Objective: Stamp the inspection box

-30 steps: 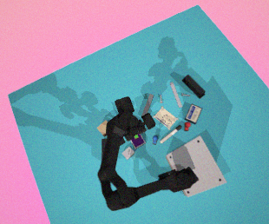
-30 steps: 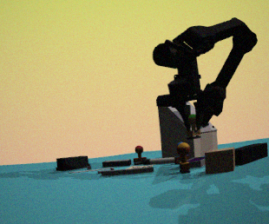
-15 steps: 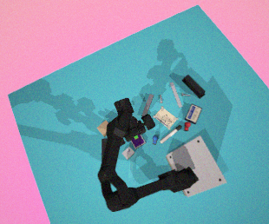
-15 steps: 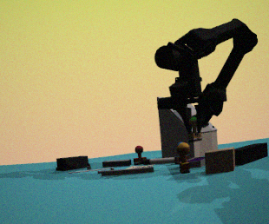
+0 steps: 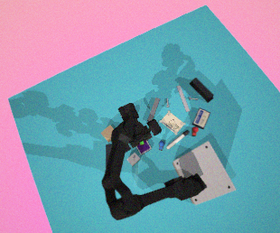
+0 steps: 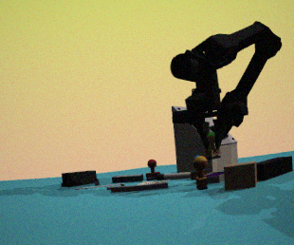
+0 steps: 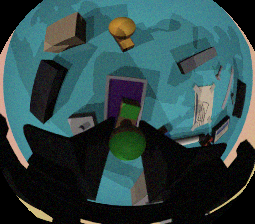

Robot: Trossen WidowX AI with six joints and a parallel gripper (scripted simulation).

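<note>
Right now the purple ink pad is 7 cm below my gripper tip. The rest, counted from my gripper tip: blue stamp (6 cm behind, 7 cm to the right, 6 cm below); orange-knobbed stamp (10 cm ahead, 1 cm to the left, 6 cm below); green-knobbed stamp (right at my gripper tip).
</note>
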